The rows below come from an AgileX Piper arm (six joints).
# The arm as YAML. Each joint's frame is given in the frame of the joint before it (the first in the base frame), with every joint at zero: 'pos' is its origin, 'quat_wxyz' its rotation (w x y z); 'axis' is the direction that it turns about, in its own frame. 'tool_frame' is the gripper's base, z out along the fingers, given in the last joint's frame.
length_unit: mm
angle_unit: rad
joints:
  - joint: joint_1
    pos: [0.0, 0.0, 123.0]
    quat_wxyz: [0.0, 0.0, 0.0, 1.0]
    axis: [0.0, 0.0, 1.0]
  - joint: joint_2
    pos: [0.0, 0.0, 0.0]
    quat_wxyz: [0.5, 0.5, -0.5, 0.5]
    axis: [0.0, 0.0, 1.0]
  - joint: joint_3
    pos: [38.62, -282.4, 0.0]
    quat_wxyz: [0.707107, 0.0, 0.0, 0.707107]
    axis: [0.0, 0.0, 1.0]
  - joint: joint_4
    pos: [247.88, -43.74, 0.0]
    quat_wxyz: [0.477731, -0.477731, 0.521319, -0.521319]
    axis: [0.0, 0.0, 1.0]
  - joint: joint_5
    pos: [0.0, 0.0, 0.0]
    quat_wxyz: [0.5, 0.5, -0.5, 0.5]
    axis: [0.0, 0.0, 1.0]
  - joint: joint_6
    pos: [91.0, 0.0, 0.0]
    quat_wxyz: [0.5, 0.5, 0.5, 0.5]
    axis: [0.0, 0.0, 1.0]
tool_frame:
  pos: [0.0, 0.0, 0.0]
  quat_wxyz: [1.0, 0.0, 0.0, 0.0]
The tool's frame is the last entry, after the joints.
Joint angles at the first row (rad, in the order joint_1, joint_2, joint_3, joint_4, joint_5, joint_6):
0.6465, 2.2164, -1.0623, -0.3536, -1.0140, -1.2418
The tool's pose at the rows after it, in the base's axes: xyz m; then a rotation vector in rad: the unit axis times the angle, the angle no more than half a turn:
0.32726 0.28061 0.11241 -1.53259 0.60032 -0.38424
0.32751 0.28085 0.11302 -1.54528 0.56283 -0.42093
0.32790 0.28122 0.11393 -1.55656 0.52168 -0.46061
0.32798 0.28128 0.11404 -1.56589 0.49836 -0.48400
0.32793 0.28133 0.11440 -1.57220 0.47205 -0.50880
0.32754 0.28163 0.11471 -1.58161 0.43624 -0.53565
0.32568 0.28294 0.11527 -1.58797 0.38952 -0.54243
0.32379 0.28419 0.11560 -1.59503 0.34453 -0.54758
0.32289 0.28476 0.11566 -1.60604 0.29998 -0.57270
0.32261 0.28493 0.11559 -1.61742 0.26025 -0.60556
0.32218 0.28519 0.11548 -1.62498 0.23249 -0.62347
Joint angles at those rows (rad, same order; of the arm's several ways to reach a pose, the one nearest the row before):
0.6465, 2.2164, -1.0738, -0.3536, -1.0200, -1.2764
0.6465, 2.2164, -1.0754, -0.3536, -1.0226, -1.3236
0.6465, 2.2164, -1.0780, -0.3536, -1.0264, -1.3741
0.6465, 2.2164, -1.0784, -0.3537, -1.0264, -1.4045
0.6465, 2.2164, -1.0784, -0.3536, -1.0305, -1.4368
0.6465, 2.2164, -1.0784, -0.3592, -1.0348, -1.4739
0.6465, 2.2164, -1.0784, -0.3863, -1.0453, -1.4933
0.6465, 2.2164, -1.0784, -0.4137, -1.0537, -1.5112
0.6465, 2.2164, -1.0784, -0.4268, -1.0567, -1.5495
0.6465, 2.2164, -1.0784, -0.4310, -1.0567, -1.5943
0.6465, 2.2164, -1.0784, -0.4374, -1.0567, -1.6207

